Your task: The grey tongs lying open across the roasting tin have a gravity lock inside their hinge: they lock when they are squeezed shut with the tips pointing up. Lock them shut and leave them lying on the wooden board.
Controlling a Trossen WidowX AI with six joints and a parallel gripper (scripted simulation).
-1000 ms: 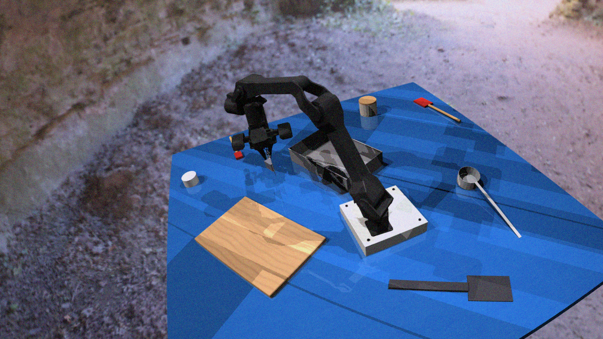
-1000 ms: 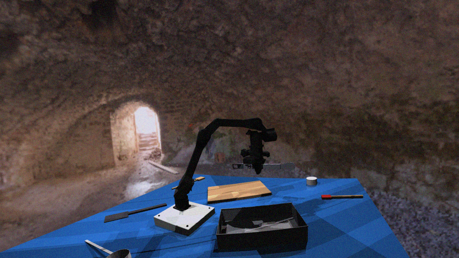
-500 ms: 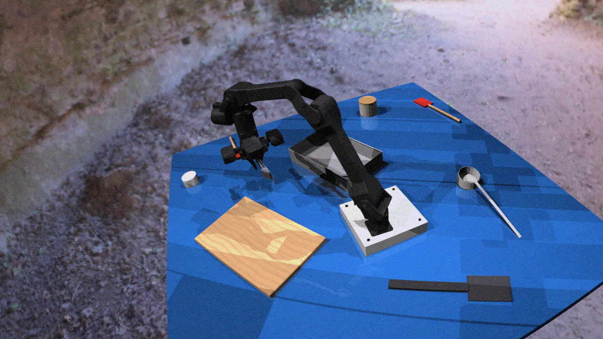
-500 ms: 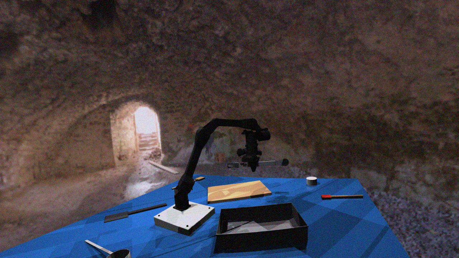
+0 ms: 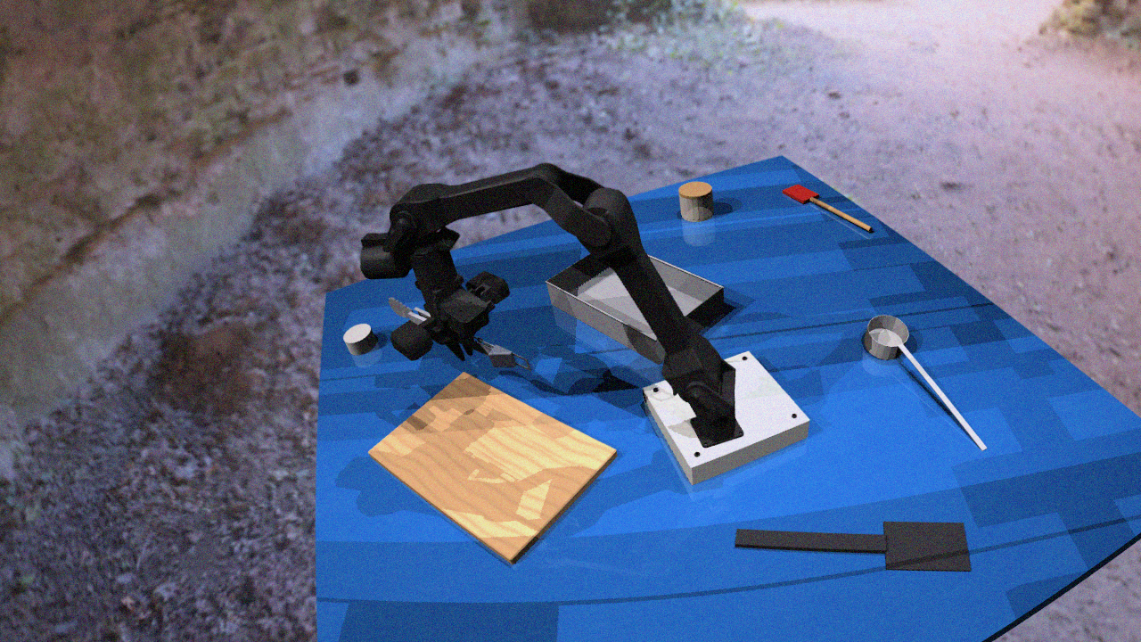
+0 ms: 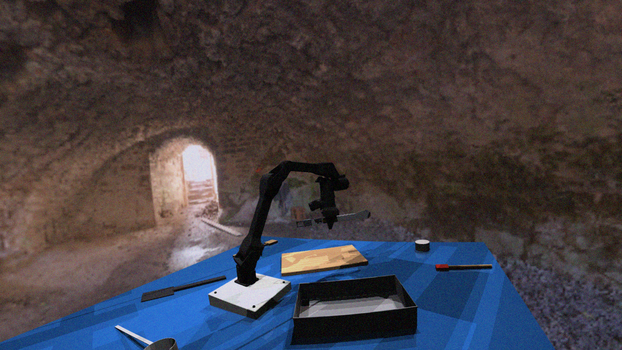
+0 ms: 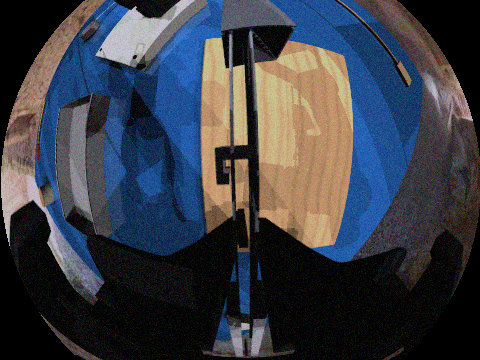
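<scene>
Now: the wooden board 7 cm behind my gripper tip, 2 cm to the left of it and 15 cm below it. Round my gripper tip: white cylinder 34 cm ahead, 26 cm to the left, 14 cm below; then black spatula 43 cm behind, 46 cm to the right, 15 cm below; then roasting tin 21 cm ahead, 31 cm to the right, 13 cm below.
</scene>
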